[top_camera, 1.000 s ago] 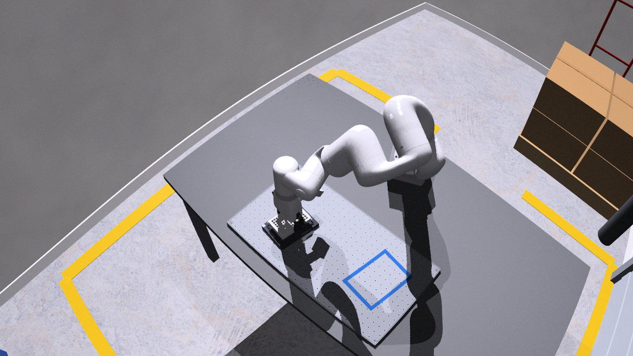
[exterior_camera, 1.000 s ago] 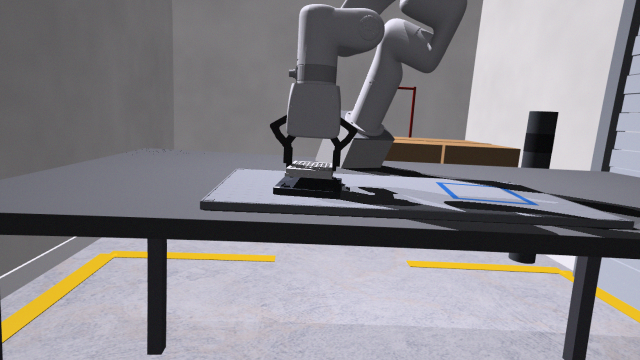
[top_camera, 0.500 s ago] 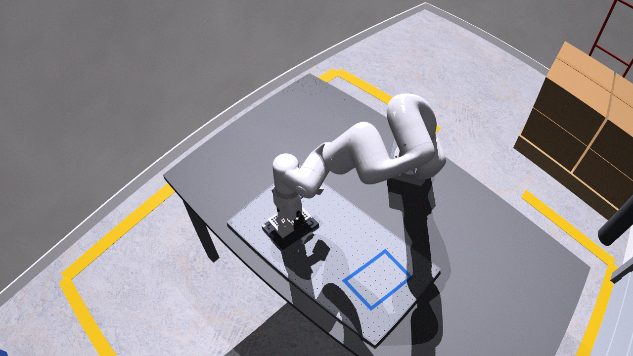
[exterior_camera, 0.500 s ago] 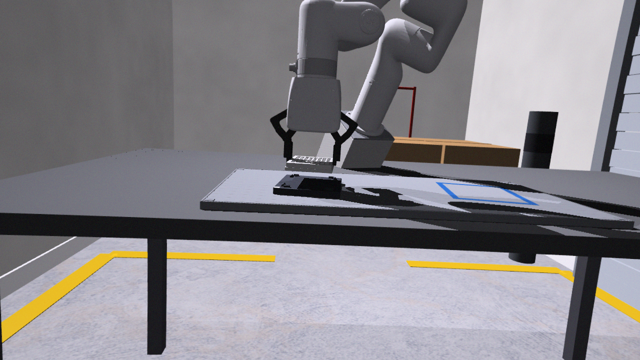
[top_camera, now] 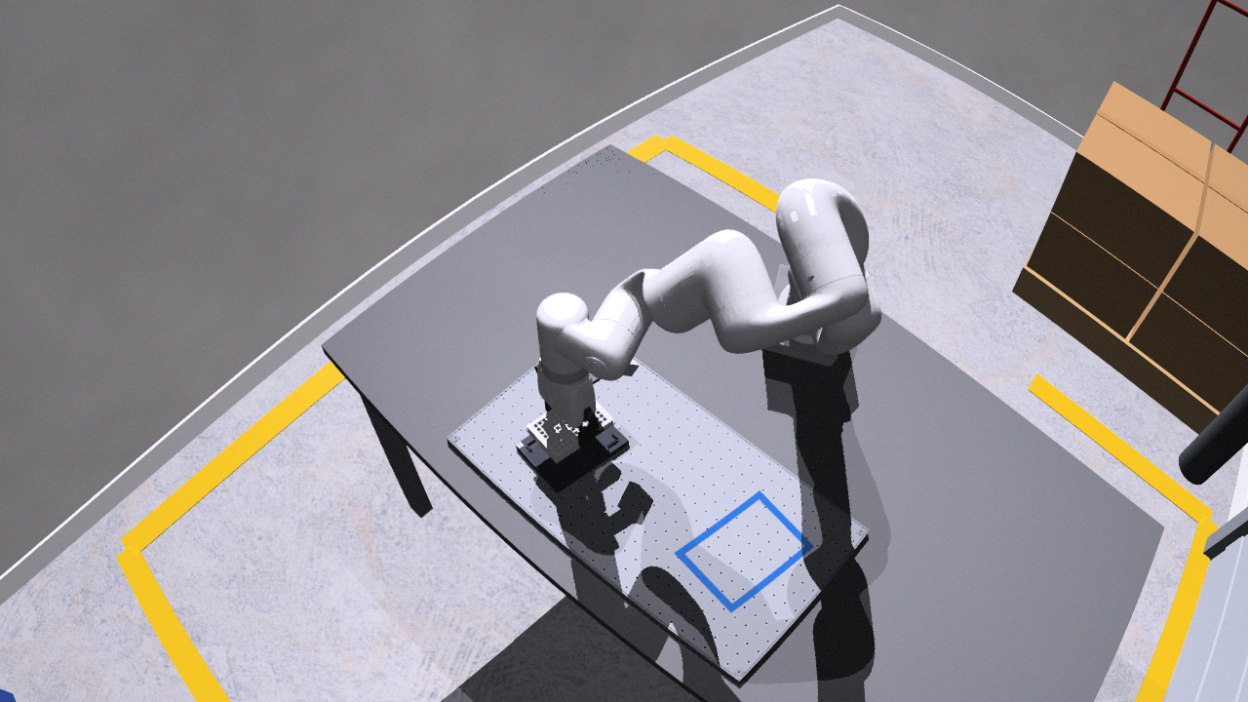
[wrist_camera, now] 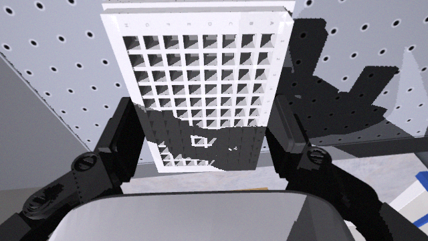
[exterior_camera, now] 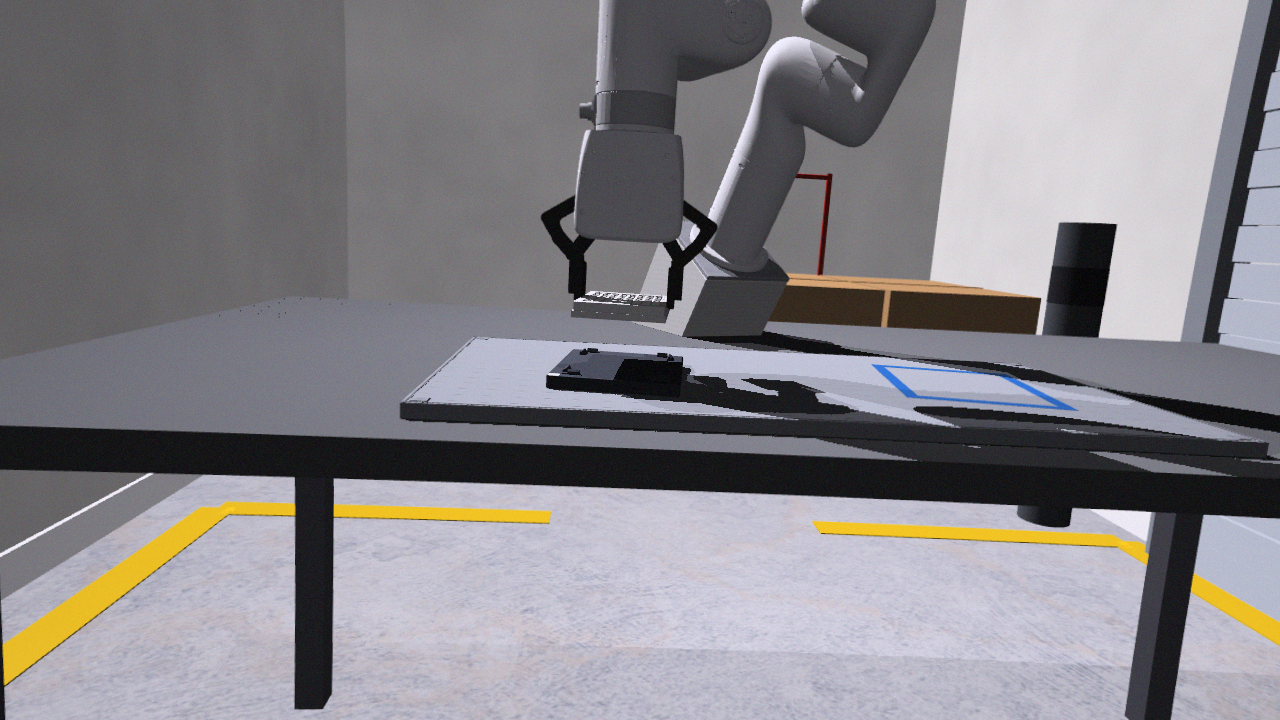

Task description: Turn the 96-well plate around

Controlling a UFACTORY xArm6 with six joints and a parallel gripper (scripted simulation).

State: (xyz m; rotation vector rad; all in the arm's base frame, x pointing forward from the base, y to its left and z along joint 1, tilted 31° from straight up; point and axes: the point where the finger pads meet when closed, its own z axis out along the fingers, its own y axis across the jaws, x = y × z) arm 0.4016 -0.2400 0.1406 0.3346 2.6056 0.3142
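My gripper is now 8 cm above the plate nest N1. From my hand the other things lie so: A1 label (6 cm ahead, 7 cm to the right, 7 cm below); then white 96-well plate (1 cm below).
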